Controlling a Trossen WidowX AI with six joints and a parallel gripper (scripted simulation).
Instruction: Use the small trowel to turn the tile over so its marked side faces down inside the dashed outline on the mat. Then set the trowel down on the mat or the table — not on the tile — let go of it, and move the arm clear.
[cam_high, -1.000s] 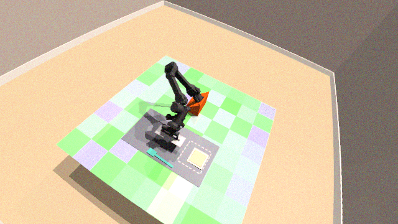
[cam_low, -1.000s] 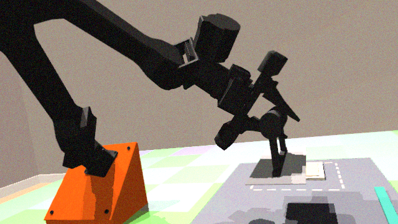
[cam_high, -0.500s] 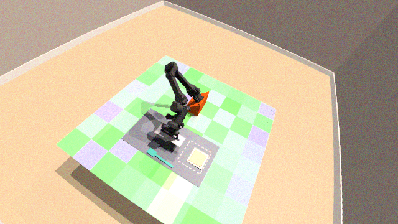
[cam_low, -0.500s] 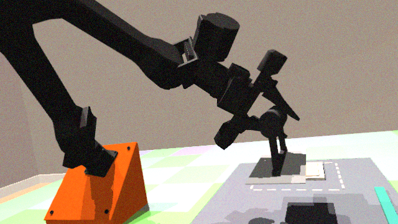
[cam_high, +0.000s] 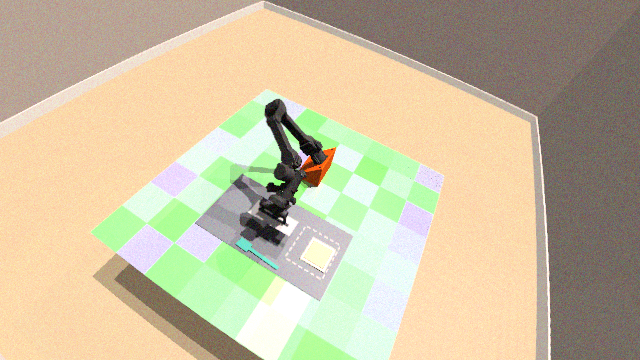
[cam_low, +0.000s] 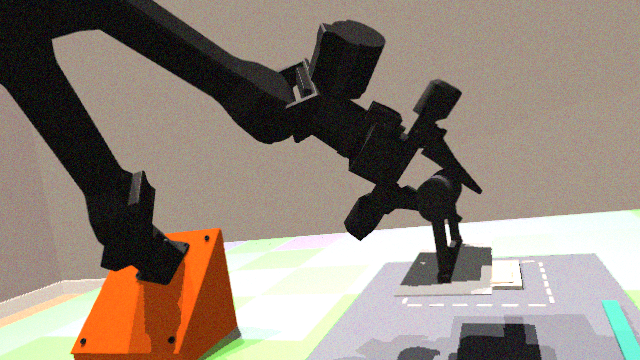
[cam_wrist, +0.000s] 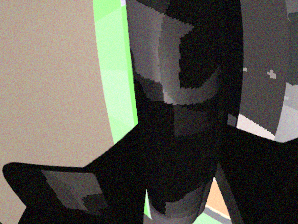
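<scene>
The teal trowel lies 120 mm ahead of my gripper tip, 10 mm to the right of it and 140 mm below it. The rest, counted from my gripper tip: grey mat: 20 mm behind, 170 mm below; then cream tile: 50 mm behind, 220 mm to the left, 140 mm below.
</scene>
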